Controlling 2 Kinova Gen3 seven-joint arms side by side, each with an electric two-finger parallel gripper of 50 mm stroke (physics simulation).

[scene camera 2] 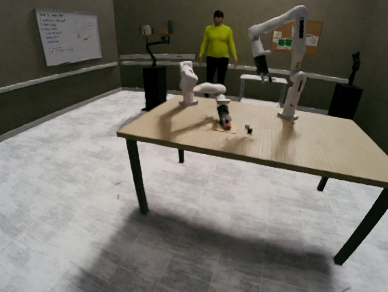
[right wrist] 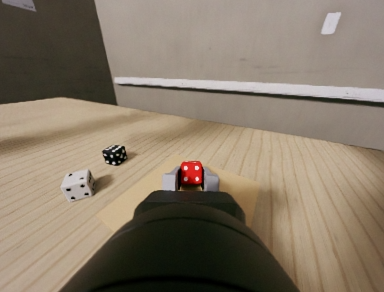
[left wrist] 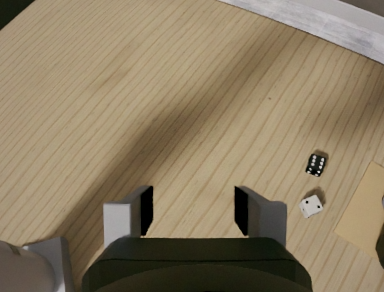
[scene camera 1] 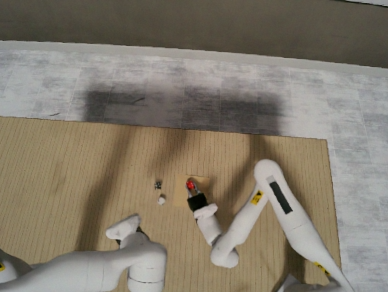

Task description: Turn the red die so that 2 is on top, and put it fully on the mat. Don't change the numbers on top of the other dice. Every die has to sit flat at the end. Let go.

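Frame: origin at the left arm's base, x right, y down, z ahead, level; metres.
Where they show: left gripper, fingertip midpoint: [scene camera 2: 267,82] [left wrist: 193,203]; right gripper, fingertip midpoint: [scene camera 2: 228,127] [right wrist: 191,174] [scene camera 1: 189,184]; left arm's base at its link origin: [scene camera 2: 288,113] [left wrist: 28,283]; right arm's base at its link origin: [scene camera 2: 188,100].
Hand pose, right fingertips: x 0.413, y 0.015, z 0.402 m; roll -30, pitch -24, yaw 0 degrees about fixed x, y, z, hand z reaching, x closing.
Note:
Each offset is from my right fingertips to the top centre of the thing. Level surfaces: height alone.
The red die {dx +0.002, dy -0.026, dz -0.005 m} [scene camera 1: 190,185] [scene camera 2: 228,126] [right wrist: 191,173] is between the fingers of my right gripper [scene camera 1: 192,189] [right wrist: 191,174], over the tan mat {dx +0.010, dy +0.009, dz -0.028 m} [scene camera 1: 180,199] [right wrist: 248,192]. Its face with four pips points at the right wrist camera; its top number is too foreshortened to read. Whether it touches the mat cannot be told. The black die {dx -0.134, dy -0.012, dz -0.010 m} [scene camera 1: 158,185] [left wrist: 315,165] [right wrist: 115,155] sits flat on the table, 6 on top. The white die {dx -0.114, dy -0.012, dz -0.076 m} [scene camera 1: 161,200] [left wrist: 311,206] [right wrist: 78,185] sits nearby, 2 on top. My left gripper [left wrist: 193,203] is open and empty, high above the table.
The wooden table {dy +0.013 m} [scene camera 1: 30,165] [scene camera 2: 320,145] carries both arms. The white and black dice stand beside the mat, left of it in scene camera 1. A person in a yellow top [scene camera 2: 218,42] stands behind the table in scene camera 2.

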